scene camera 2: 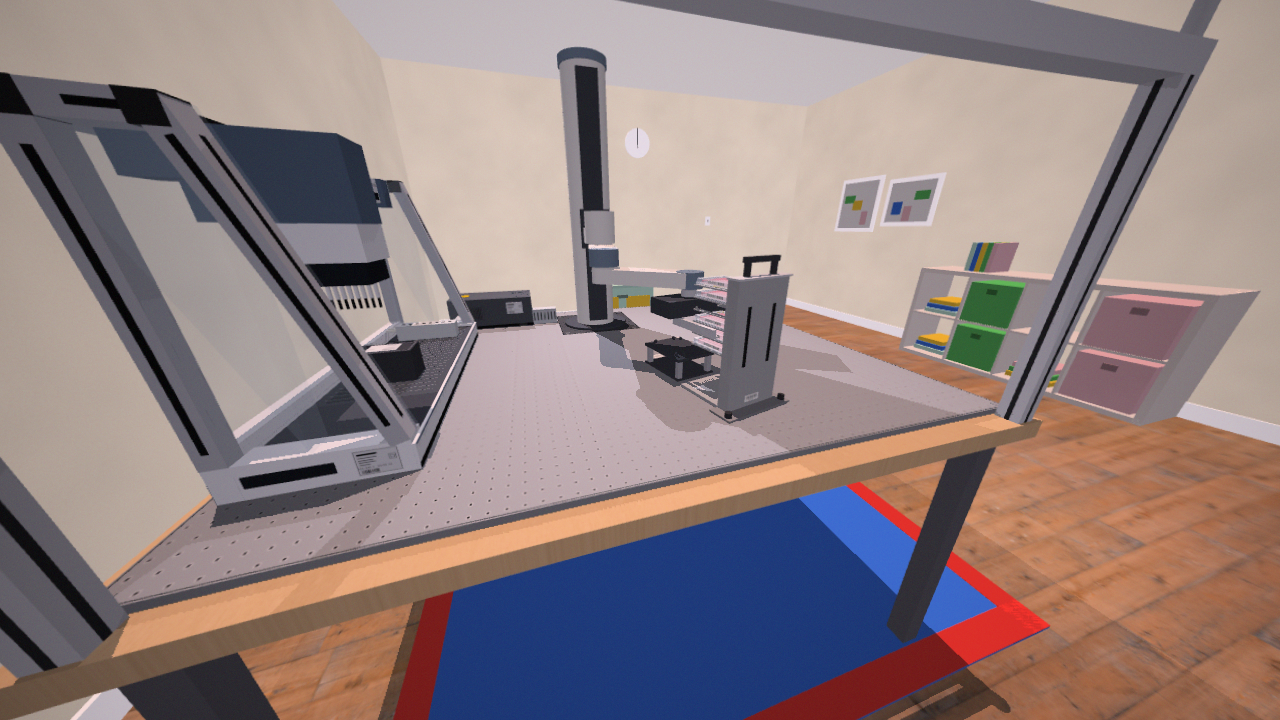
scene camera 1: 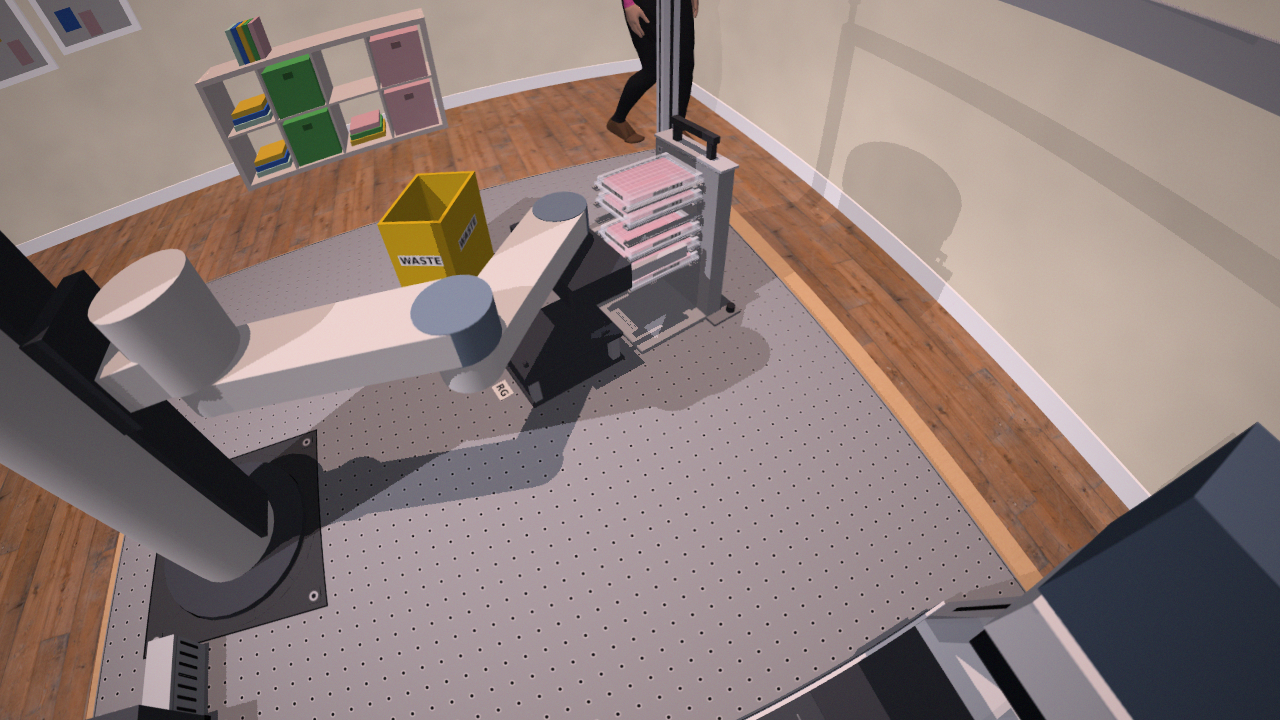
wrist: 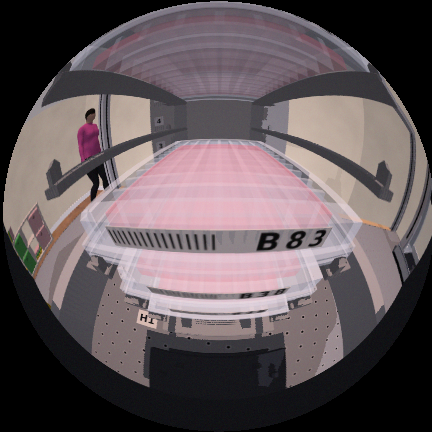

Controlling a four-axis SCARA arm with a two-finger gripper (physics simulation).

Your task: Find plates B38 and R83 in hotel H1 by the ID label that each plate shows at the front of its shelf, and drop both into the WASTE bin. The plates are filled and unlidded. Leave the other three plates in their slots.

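Pixels of known places: gripper, fingertip midpoint: [wrist: 218,175]; arm's base, origin of the base link: [scene camera 2: 595,324] [scene camera 1: 240,539].
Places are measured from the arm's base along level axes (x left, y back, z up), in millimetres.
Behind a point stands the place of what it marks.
Hotel H1 [scene camera 1: 716,232] @(x 117, y -825, z 190 mm) [scene camera 2: 751,344] @(x 172, y -838, z 161 mm) holds a stack of clear plates with pink fill. Plate B83 [wrist: 220,195] fills the middle of the wrist view, its label readable. Plate B38 [wrist: 220,265] is directly below it. A plate [wrist: 220,45] hangs above the empty gap over B83; its label does not show, so I cannot tell whether it is R83. My gripper [wrist: 221,205] @(x 174, y -765, z 170 mm) reaches into the hotel, its fingers drawn in along the sides of B83 and shut on it. B83 is still within the stack. The fingertips are hidden in both scene views. The yellow WASTE bin [scene camera 1: 416,241] @(x 320, y -401, z 177 mm) stands open and upright.
The dark regrip stand [scene camera 1: 572,353] @(x 79, y -581, z 73 mm) [scene camera 2: 680,353] @(x 114, y -619, z 73 mm) marked RG is below the gripper, before the hotel. The arm's forearm [scene camera 1: 537,255] @(x 50, y -553, z 282 mm) passes close beside the bin. A framed machine [scene camera 2: 295,197] @(x -531, y -778, z 423 mm) stands across the table. A person [scene camera 1: 662,53] [wrist: 90,142] is behind the hotel.
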